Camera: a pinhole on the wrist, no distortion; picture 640 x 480 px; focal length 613.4 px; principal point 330.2 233.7 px. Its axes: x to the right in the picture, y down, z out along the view. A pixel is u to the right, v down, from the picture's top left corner.
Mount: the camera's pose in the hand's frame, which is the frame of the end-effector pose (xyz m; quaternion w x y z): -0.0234 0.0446 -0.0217 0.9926 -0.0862 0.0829 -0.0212
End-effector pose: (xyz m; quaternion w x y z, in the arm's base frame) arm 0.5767 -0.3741 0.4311 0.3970 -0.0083 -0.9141 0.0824
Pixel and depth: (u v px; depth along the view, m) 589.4 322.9 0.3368
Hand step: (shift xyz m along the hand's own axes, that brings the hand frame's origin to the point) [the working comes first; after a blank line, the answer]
In the camera's frame: 0.1423 0.0490 0.3368

0.1749 0.1412 0.2740
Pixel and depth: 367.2 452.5 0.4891
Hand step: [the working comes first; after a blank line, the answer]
In the camera's frame: 0.0295 0.1745 0.4891

0.0928 0.2966 0.4182
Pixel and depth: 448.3 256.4 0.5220
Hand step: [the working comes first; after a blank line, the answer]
In the camera's frame: 0.1005 0.0193 0.5220

0.1640 0.1454 0.4658
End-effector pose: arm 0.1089 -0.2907 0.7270 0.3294 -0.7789 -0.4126 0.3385
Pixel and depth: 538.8 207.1 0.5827
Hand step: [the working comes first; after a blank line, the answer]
In the camera's frame: 0.1982 -0.0253 0.5827

0.2692 0.1062 0.5169
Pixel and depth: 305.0 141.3 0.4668
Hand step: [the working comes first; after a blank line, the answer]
In the camera's frame: -0.0192 -0.0703 0.4668

0.0343 0.0547 0.4471
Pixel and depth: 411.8 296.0 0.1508
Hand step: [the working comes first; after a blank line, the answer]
In the camera's frame: 0.0201 0.0153 0.1508

0.0222 0.0838 0.1189
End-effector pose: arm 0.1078 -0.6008 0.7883 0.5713 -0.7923 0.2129 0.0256
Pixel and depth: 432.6 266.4 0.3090
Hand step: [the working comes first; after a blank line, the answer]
In the camera's frame: 0.0516 0.0165 0.3090

0.0799 0.1097 0.2673
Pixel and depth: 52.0 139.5 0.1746
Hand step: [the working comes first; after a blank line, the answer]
In the camera's frame: -0.0792 -0.0268 0.1746

-0.0728 0.0519 0.1653
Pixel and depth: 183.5 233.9 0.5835
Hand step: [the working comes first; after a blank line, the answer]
In the camera's frame: -0.1395 0.0002 0.5835

-0.0627 0.1505 0.5675
